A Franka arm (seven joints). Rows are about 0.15 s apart.
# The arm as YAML. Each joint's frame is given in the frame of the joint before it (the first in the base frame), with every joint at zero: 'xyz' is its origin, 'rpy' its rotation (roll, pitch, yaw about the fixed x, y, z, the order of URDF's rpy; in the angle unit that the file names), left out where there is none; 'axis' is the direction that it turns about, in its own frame. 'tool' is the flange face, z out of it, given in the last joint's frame.
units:
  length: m
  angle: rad
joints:
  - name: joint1
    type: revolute
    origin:
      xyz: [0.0, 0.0, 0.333]
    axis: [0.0, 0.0, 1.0]
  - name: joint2
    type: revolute
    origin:
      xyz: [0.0, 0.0, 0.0]
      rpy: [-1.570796, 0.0, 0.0]
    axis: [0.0, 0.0, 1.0]
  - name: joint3
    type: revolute
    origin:
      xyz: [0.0, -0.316, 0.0]
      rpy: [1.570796, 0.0, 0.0]
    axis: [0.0, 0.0, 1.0]
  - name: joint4
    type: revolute
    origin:
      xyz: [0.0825, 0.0, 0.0]
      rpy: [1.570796, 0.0, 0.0]
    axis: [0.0, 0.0, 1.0]
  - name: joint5
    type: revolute
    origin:
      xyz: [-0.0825, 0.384, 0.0]
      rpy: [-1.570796, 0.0, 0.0]
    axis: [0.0, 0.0, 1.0]
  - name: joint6
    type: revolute
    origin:
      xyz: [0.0, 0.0, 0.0]
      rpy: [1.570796, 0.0, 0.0]
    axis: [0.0, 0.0, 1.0]
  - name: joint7
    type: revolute
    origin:
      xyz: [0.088, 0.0, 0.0]
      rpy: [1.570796, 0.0, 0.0]
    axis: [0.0, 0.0, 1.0]
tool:
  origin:
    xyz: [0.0, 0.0, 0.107]
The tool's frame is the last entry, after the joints.
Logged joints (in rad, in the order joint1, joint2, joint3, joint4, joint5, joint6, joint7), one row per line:
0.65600 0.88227 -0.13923 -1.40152 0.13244 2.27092 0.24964
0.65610 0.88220 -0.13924 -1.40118 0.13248 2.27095 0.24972
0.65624 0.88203 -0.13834 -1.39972 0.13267 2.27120 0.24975
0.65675 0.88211 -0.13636 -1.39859 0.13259 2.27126 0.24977
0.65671 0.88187 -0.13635 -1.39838 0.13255 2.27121 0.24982
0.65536 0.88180 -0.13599 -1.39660 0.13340 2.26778 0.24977
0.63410 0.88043 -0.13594 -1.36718 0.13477 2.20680 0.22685
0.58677 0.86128 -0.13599 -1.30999 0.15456 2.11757 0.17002
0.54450 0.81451 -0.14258 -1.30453 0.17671 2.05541 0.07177
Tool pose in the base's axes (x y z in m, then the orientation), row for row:
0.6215 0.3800 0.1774 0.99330 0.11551 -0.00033 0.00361
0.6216 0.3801 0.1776 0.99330 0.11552 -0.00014 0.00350
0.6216 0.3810 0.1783 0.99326 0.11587 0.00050 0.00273
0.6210 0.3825 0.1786 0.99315 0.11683 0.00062 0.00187
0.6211 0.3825 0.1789 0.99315 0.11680 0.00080 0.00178
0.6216 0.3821 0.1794 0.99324 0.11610 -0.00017 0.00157
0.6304 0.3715 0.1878 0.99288 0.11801 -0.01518 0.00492
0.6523 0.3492 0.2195 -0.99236 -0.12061 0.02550 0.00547
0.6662 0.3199 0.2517 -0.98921 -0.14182 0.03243 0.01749
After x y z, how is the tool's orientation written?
As a quaternion, x y z w.
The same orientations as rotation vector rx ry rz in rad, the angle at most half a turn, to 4 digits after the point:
3.1134 0.3621 -0.0010
3.1136 0.3621 -0.0004
3.1150 0.3634 0.0016
3.1164 0.3666 0.0019
3.1166 0.3665 0.0025
3.1172 0.3644 -0.0005
3.1095 0.3696 -0.0475
-3.1068 -0.3776 0.0798
-3.0736 -0.4406 0.1008

